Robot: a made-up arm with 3 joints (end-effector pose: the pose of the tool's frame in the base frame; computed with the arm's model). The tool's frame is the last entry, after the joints. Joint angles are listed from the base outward.
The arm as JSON. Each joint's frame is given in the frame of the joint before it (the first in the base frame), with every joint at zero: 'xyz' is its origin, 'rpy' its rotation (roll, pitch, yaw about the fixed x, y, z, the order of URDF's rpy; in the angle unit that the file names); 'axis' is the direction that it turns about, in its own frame. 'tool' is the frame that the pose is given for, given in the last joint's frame.
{
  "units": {
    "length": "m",
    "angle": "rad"
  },
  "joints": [
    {
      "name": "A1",
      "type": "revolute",
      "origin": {
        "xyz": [
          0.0,
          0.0,
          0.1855
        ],
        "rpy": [
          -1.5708,
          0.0,
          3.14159
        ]
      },
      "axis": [
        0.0,
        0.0,
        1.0
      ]
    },
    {
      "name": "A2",
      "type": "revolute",
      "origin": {
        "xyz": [
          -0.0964,
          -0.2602,
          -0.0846
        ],
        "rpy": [
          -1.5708,
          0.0,
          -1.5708
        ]
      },
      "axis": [
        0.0,
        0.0,
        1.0
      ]
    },
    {
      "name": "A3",
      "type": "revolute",
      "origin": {
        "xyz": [
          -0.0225,
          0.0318,
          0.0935
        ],
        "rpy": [
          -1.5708,
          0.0,
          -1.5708
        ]
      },
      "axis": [
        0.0,
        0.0,
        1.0
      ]
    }
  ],
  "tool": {
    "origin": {
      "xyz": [
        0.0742,
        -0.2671,
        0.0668
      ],
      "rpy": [
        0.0,
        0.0,
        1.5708
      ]
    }
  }
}
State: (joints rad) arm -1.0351 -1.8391 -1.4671
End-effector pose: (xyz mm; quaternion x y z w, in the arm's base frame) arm 403.6 -34.9 539.7 0.3126 0.6855 -0.6450 0.1279
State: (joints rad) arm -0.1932 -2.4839 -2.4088
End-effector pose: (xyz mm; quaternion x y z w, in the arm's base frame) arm 223.4 -152.7 536.7 0.3084 0.8906 -0.3328 0.0299
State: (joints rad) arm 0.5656 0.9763 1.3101
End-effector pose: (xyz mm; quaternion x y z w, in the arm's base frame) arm -256.8 -16.1 600.8 -0.5073 0.0789 0.4129 0.7523
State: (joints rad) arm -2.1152 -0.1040 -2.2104
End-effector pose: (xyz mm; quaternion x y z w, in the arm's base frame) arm 232.8 368.8 -75.6 -0.7659 0.4134 -0.4584 0.1797
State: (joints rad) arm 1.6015 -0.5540 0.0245
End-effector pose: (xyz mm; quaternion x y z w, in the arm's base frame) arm -264.0 19.7 -85.0 0.1819 -0.6928 0.2045 0.6672
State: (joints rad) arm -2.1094 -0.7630 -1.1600
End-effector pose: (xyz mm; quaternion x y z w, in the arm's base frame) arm 485.5 232.5 95.5 -0.2887 0.7759 -0.5219 0.2056
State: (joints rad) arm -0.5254 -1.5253 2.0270
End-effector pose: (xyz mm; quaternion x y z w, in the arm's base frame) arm 205.6 32.4 167.0 0.5122 -0.4669 0.4977 0.5215
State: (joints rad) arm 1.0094 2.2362 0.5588
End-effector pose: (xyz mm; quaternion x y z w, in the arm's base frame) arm -410.2 226.1 225.8 -0.8149 0.0138 -0.3124 0.4879
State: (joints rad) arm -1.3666 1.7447 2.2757
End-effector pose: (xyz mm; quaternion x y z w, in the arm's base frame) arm 413.6 149.6 33.7 -0.1194 -0.7094 -0.6555 0.2297
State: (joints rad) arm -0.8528 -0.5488 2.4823
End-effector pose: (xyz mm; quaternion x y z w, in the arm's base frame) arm 366.4 -0.9 161.0 0.4566 -0.1046 0.7929 0.3897
